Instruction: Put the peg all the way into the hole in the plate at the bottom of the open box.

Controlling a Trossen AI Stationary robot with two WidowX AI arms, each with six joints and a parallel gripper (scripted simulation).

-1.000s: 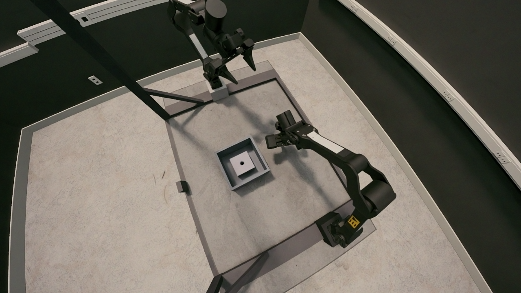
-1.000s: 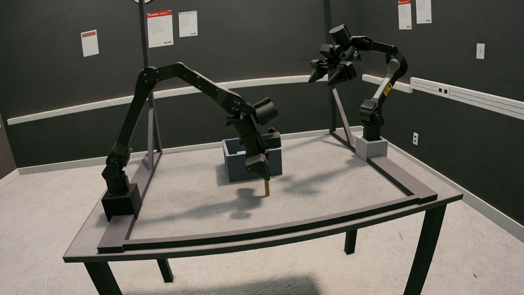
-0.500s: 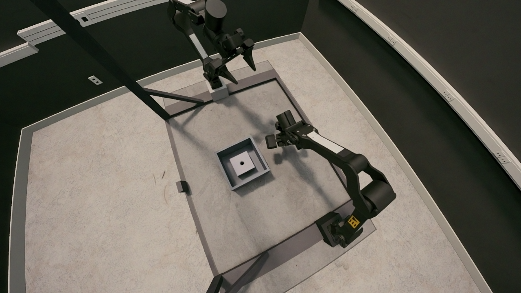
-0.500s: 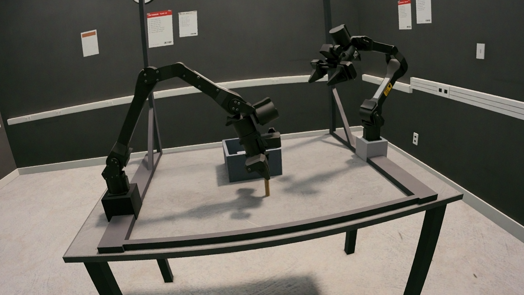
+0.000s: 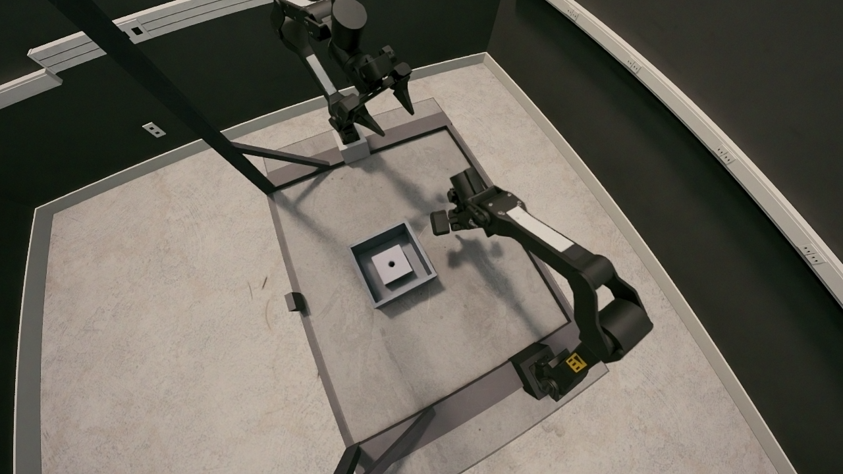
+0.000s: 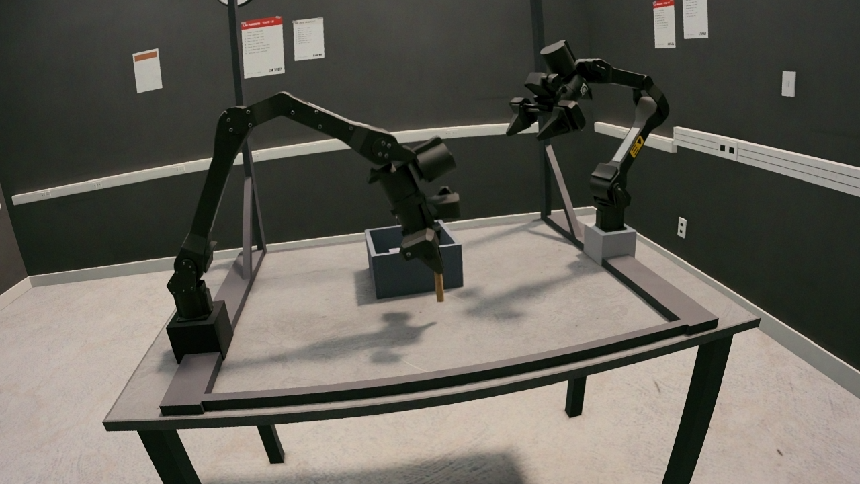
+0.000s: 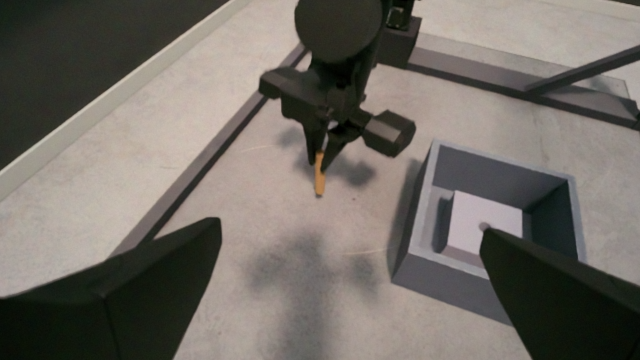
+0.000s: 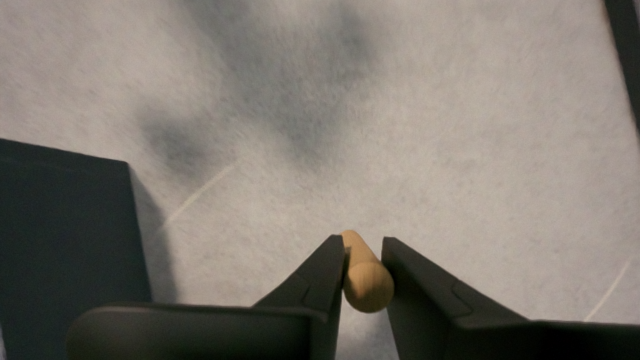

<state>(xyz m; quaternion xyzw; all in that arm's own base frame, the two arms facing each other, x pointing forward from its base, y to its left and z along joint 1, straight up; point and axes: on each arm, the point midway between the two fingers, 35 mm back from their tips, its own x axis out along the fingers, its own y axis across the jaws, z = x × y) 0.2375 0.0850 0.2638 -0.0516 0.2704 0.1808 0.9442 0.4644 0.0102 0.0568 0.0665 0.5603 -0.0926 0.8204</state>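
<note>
Now: right hand 50 mm above the wooden peg and 10 mm to the right of it. The rest, counted from my right hand: pale plate: 230 mm behind, 90 mm below, 30 mm to the left; blue-grey box: 220 mm behind, 110 mm below, 30 mm to the left.
</note>
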